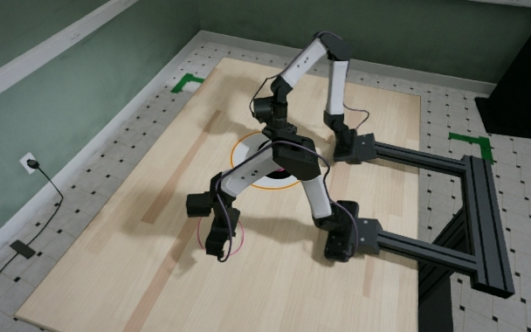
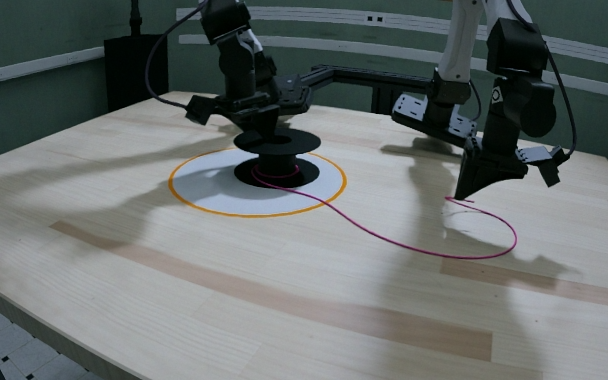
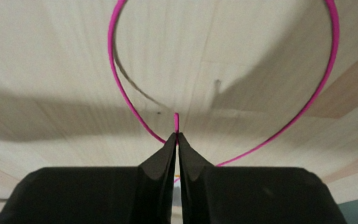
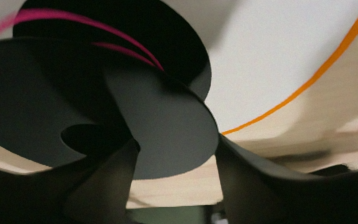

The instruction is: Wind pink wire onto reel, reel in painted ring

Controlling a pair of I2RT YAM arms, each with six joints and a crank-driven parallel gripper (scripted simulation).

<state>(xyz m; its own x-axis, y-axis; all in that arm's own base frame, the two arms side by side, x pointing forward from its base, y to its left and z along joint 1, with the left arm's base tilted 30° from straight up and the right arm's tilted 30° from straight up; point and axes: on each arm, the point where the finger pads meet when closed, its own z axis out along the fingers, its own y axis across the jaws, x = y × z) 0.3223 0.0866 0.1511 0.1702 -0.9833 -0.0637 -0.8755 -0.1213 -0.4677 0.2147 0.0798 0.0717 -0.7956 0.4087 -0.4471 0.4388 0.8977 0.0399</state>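
Note:
Now: right hand 3 cm short of the black reel, 5 cm to the right of it and 3 cm above it. From my right hand the other things lie so: orange painted ring (6 cm ahead, 2 cm to the left, 6 cm below).

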